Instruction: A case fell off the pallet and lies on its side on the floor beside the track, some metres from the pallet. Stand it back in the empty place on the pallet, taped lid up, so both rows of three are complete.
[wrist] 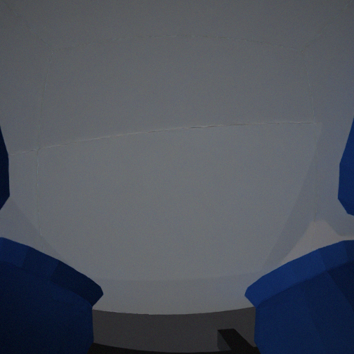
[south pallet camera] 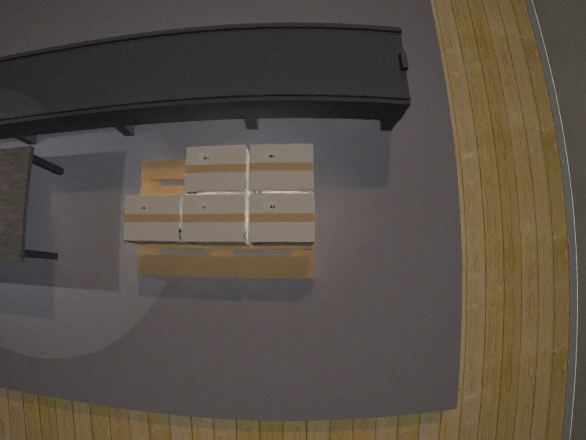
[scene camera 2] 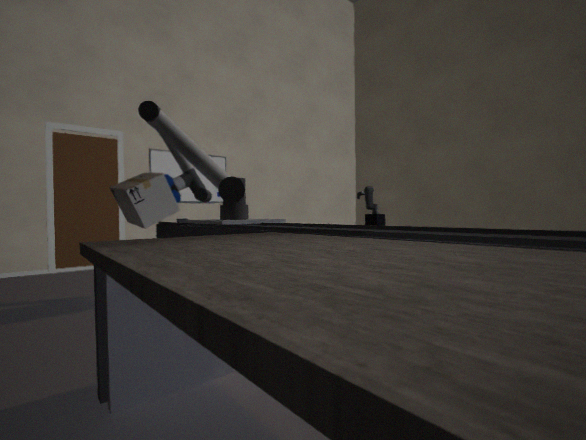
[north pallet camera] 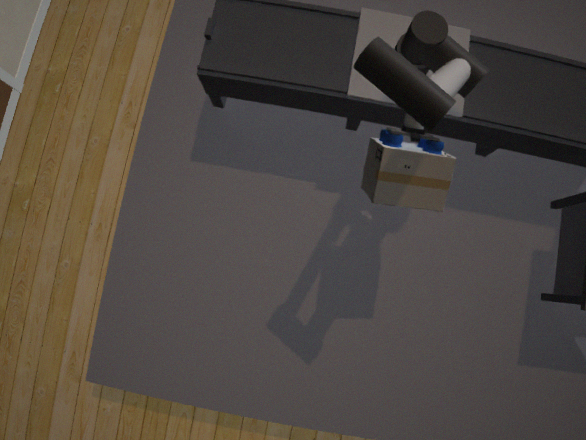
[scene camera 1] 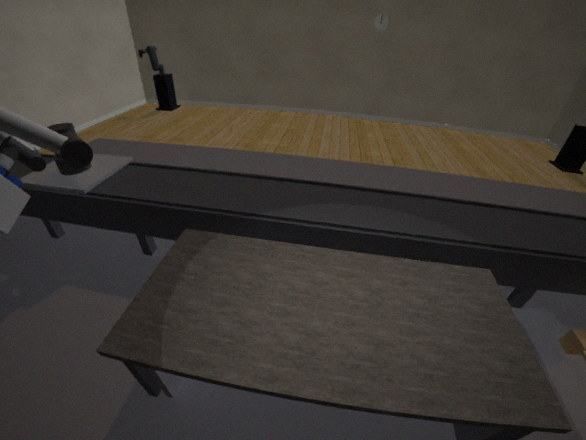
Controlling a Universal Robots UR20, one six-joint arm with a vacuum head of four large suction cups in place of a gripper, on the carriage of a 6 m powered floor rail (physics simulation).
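Where they show: arm's base, origin of the base link: (scene camera 2: 234, 219) (north pallet camera: 411, 60) (scene camera 1: 76, 168).
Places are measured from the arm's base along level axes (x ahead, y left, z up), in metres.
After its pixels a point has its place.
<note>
The fallen case (scene camera 1: 9, 205) @[x 0.703, y 0.195, z 0.110 m] (scene camera 2: 156, 202) @[x 0.725, y 0.199, z 0.135 m] (north pallet camera: 411, 196) @[x 0.893, y 0.039, z 0.263 m] (wrist: 175, 175) is a pale box with brown tape, held in the air beside the rail. My suction gripper (scene camera 1: 11, 179) (scene camera 2: 173, 188) (north pallet camera: 412, 142) @[x 0.646, y 0.003, z 0.217 m] is attached by its blue cups to the case's side facing the rail. The case is tilted; its taped face looks obliquely upward, and the printed arrows show in scene camera 2. In the south pallet view, the wooden pallet (south pallet camera: 225, 266) @[x 1.277, y 4.459, z -0.426 m] carries two cases in the row nearer the rail and three in the other row. The empty place is that nearer row's left end, where boards show.
The long dark rail (scene camera 1: 300, 200) (north pallet camera: 280, 45) (south pallet camera: 225, 65) runs past the pallet; its carriage plate (scene camera 1: 107, 167) @[x -0.069, y 0.266, z 0.000 m] (north pallet camera: 370, 65) bears the arm. A table (scene camera 1: 325, 320) @[x 0.971, y 2.162, z -0.040 m] (scene camera 2: 300, 280) @[x 1.147, y 2.251, z -0.040 m] (south pallet camera: 12, 200) @[x 0.885, y 2.965, z -0.040 m] stands beside the rail, between the held case and the pallet.
</note>
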